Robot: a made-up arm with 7 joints. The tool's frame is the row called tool.
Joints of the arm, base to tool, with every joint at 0 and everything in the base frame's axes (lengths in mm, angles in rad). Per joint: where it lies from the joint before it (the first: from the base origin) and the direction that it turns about. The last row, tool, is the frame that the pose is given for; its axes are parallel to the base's.
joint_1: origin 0 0 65 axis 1 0 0
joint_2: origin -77.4 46 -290.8 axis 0 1 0
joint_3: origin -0.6 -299.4 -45.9 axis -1 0 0
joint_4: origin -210.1 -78.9 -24.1 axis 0 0 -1
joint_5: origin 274.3 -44.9 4.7 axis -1 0 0
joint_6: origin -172.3 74.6 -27.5 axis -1 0 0
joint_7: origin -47.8 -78.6 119.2 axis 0 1 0
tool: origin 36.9 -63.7 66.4
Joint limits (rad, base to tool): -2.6..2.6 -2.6..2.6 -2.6..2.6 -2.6..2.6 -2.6..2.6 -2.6..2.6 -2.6..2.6
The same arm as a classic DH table. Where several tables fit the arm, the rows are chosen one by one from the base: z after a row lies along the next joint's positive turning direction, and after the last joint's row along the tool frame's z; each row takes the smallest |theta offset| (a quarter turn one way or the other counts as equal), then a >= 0, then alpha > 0; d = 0 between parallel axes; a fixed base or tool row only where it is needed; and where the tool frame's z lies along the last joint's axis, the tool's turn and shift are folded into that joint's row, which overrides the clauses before.
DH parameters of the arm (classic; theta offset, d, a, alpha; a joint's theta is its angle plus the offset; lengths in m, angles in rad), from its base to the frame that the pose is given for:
base (fixed): 1.5708 0.0650 0.0000 1.5708
joint_1: -1.5708 -0.0774 0.2908 -1.5708
joint_2: 0.0000 -0.2534 0.0459 -1.5708
joint_3: 1.5708 0.2107 0.0789 1.5708
joint_4: 0.0000 0.0194 0.0449 -1.5708
joint_5: 0.3532 0.0000 -0.0795 0.0000
joint_6: 1.2176 -0.0542 0.1192 -1.5708
joint_7: 1.5708 -0.1423 0.0369 1.5708
tool (fixed): 0.0000 0.0664 0.0000 0.0000
Joint limits (rad, base to tool): -2.6000..2.6000 -2.6000..2.6000 -2.6000..2.6000 -2.6000..2.6000 -2.6000..2.6000 -2.6000..2.6000 -2.6000..2.6000

